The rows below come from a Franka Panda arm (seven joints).
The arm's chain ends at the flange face. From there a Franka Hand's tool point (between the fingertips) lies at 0.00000 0.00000 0.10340 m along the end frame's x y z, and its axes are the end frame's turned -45 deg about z.
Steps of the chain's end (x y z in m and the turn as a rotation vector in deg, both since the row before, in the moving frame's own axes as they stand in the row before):
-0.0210 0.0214 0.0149 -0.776 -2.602 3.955
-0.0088 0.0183 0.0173 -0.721 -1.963 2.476
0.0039 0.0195 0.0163 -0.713 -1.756 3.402
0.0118 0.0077 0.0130 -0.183 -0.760 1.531
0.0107 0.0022 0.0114 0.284 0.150 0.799
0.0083 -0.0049 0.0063 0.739 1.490 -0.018
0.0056 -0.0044 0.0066 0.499 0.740 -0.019
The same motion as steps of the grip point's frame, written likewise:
-0.0342 -0.0022 0.0148 1.291 -2.389 3.955
-0.0226 0.0051 0.0172 0.878 -1.898 2.476
-0.0141 0.0151 0.0162 0.738 -1.746 3.402
0.0017 0.0130 0.0130 0.408 -0.667 1.531
0.0066 0.0090 0.0114 0.095 0.307 0.799
0.0122 0.0034 0.0063 -0.531 1.576 -0.018
0.0087 0.0012 0.0066 -0.170 0.876 -0.019

